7 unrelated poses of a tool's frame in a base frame.
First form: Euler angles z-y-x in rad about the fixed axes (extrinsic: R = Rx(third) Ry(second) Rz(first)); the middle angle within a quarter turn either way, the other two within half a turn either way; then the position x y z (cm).
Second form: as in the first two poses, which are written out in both.
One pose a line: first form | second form
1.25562 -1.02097 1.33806 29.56 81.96 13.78 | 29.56 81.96 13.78 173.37 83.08 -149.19
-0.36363 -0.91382 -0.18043 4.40 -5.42 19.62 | 4.40 -5.42 19.62 172.14 53.07 172.12
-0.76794 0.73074 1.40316 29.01 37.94 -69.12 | 29.01 37.94 -69.12 39.56 82.86 -47.73
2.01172 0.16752 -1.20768 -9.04 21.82 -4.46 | -9.04 21.82 -4.46 28.89 69.50 79.75
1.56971 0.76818 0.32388 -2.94 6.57 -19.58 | -2.94 6.57 -19.58 115.72 47.02 -18.23
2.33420 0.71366 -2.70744 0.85 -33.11 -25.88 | 0.85 -33.11 -25.88 -10.95 133.30 25.91
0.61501 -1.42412 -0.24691 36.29 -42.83 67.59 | 36.29 -42.83 67.59 -130.47 81.85 177.93
